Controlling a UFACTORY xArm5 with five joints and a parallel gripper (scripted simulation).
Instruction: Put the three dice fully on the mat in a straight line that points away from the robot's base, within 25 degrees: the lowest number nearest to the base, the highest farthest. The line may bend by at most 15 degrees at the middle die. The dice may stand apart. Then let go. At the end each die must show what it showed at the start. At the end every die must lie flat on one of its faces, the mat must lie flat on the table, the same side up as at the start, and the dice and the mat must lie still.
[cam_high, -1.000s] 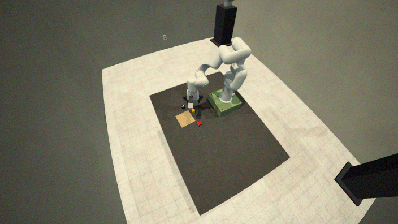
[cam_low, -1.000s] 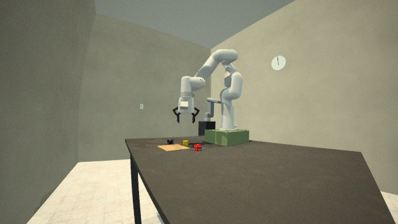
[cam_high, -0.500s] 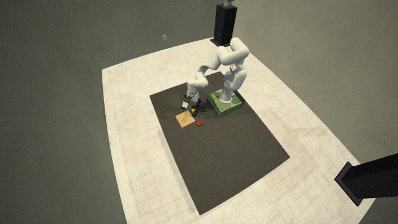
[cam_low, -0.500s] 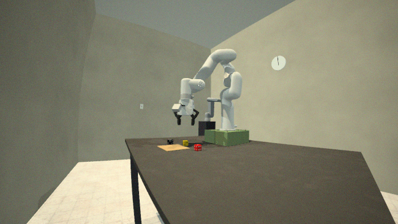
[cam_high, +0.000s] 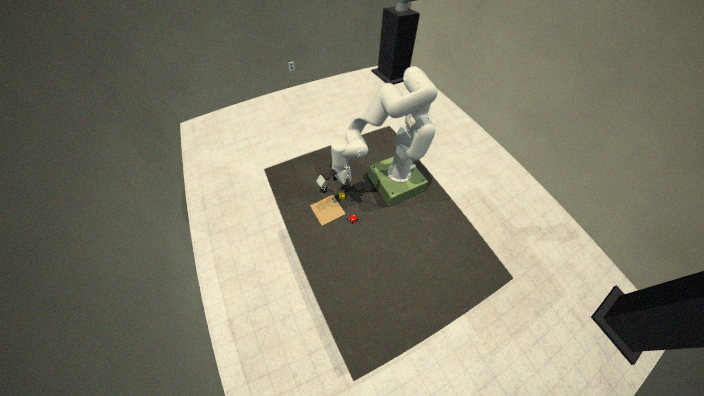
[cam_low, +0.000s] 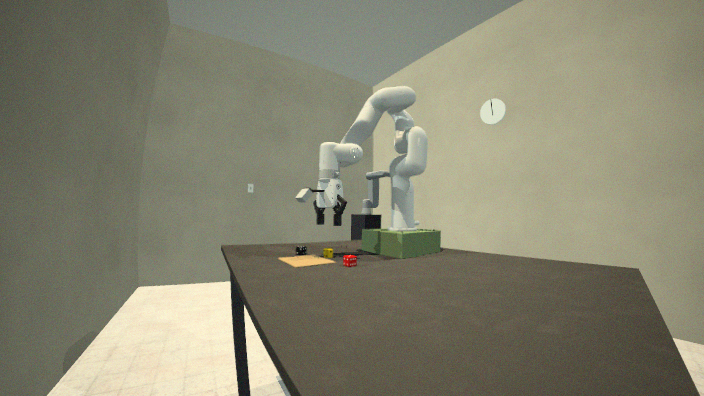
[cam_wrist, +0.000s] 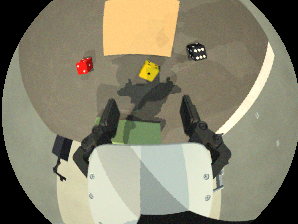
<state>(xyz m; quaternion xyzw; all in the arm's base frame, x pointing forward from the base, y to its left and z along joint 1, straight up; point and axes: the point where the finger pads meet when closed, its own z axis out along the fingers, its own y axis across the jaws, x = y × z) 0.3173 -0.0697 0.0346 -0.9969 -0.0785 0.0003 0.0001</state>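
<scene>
My hand is 110 mm above the yellow die. Also, from my hand: black die (60 mm ahead, 90 mm to the right, 110 mm below); tan mat (100 mm ahead, 30 mm to the left, 120 mm below); red die (20 mm ahead, 150 mm to the left, 110 mm below).
</scene>
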